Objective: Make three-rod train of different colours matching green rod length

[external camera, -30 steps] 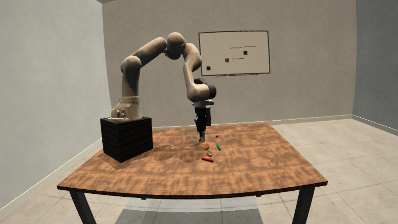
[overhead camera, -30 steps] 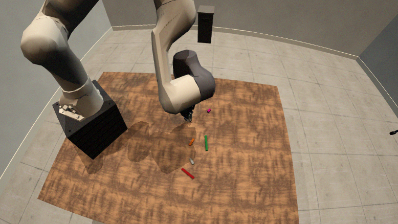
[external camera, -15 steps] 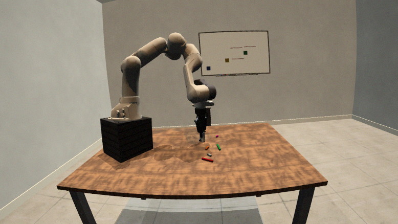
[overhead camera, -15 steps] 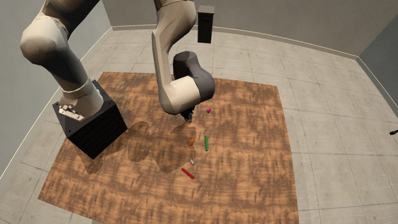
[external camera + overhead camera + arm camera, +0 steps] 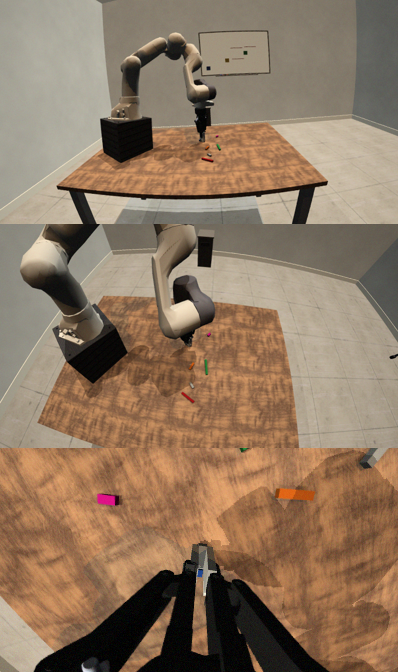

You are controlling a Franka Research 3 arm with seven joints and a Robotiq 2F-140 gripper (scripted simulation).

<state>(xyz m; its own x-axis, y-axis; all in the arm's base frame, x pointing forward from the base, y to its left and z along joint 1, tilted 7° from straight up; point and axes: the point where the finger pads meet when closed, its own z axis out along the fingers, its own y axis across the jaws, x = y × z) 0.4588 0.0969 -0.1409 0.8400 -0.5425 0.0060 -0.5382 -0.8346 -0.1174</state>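
Now: the blue rod 3 cm below my hand, 2 cm behind it and 1 cm to the left of it. The rest, counted from my hand: magenta rod (11 cm ahead, 7 cm to the left, 3 cm below); then green rod (12 cm to the right, 10 cm ahead, 3 cm below); then orange rod (13 cm to the right, 3 cm below, 3 cm ahead).
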